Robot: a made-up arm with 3 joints. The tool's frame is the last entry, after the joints.
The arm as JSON. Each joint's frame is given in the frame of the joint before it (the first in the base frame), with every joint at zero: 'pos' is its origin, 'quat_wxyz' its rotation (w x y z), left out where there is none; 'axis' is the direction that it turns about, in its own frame. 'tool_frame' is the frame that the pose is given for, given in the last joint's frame.
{
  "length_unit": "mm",
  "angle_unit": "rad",
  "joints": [
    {
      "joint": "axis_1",
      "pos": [
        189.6,
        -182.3,
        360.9
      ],
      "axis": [
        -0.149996,
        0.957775,
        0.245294
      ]
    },
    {
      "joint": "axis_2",
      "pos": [
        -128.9,
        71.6,
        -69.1
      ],
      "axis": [
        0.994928,
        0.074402,
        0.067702
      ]
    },
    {
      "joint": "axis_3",
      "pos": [
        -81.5,
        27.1,
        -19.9
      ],
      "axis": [
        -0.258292,
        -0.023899,
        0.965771
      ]
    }
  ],
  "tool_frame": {
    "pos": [
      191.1,
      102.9,
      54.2
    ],
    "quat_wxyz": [
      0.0,
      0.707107,
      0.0,
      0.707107
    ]
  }
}
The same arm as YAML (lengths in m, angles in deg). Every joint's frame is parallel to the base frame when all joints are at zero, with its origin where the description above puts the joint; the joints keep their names.
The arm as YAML. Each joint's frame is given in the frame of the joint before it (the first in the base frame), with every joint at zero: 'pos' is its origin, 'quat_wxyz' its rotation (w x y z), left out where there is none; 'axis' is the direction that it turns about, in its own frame. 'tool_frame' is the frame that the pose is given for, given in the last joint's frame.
length_unit: m
angle_unit: deg
joints:
  - joint: axis_1
    pos: [0.1896, -0.1823, 0.3609]
    axis: [-0.149996, 0.957775, 0.245294]
  - joint: axis_2
    pos: [-0.1289, 0.0716, -0.0691]
    axis: [0.994928, 0.074402, 0.067702]
  - joint: axis_3
    pos: [-0.0815, 0.0271, -0.0199]
    axis: [-0.258292, -0.023899, 0.965771]
tool_frame:
  pos: [0.1911, 0.1029, 0.0542]
  quat_wxyz: [0.0, 0.707107, 0.0, 0.707107]

